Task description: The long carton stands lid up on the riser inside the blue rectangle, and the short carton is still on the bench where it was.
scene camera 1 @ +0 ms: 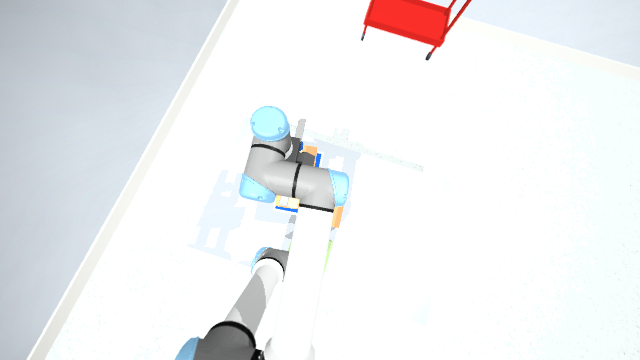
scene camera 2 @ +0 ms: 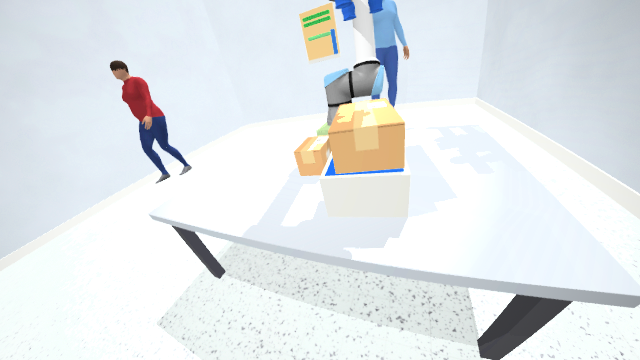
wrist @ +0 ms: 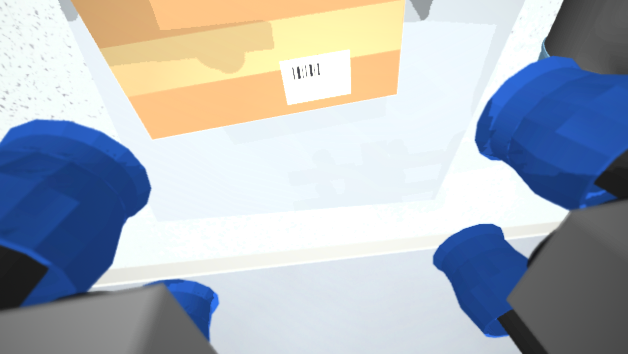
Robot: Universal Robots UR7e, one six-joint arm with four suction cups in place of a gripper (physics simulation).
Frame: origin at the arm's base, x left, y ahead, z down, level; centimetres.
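Where they show: hand at its tool point: [scene camera 2: 362, 8] [wrist: 325, 223].
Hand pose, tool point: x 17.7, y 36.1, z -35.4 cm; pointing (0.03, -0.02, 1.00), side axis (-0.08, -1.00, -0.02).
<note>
Each offset is from my tool point to the top centre of the thing. "pt": to the spot under its first point. Level surfaces: height alone.
The long carton @[dx -2.2, dy +1.9, dz +23.4 cm] [scene camera 2: 369, 147] [wrist: 240, 37] stands upright, its taped, labelled top up, on the white riser @[dx -2.6, dy +1.6, dz +33.7 cm] [scene camera 2: 369, 197]. The blue rectangle @[pt dx -9.4, dy +16.4, dz +33.7 cm] [scene camera 2: 331, 170] shows as a strip along the carton's foot, and I cannot see all its sides. In scene camera 1 the arm hides much of this carton [scene camera 1: 287, 202]. The short carton @[dx -23.9, dy -9.3, dz +35.4 cm] [scene camera 2: 311, 159] [scene camera 1: 338, 216] stands on the bench @[dz +45.7 cm] [scene camera 2: 225, 210] beside the riser. My gripper [wrist: 310, 200] [scene camera 2: 361, 7] holds nothing; its blue cups hang above the long carton, apart from its top. The arm covers the cups in scene camera 1.
A green block [scene camera 2: 323, 130] [scene camera 1: 328, 256] is behind the short carton, near the arm's lower joints [scene camera 2: 350, 85]. A red cart [scene camera 1: 406, 22] stands at the top of scene camera 1. A person in red [scene camera 2: 137, 100] and one in light blue [scene camera 2: 387, 27] stand beyond the bench.
</note>
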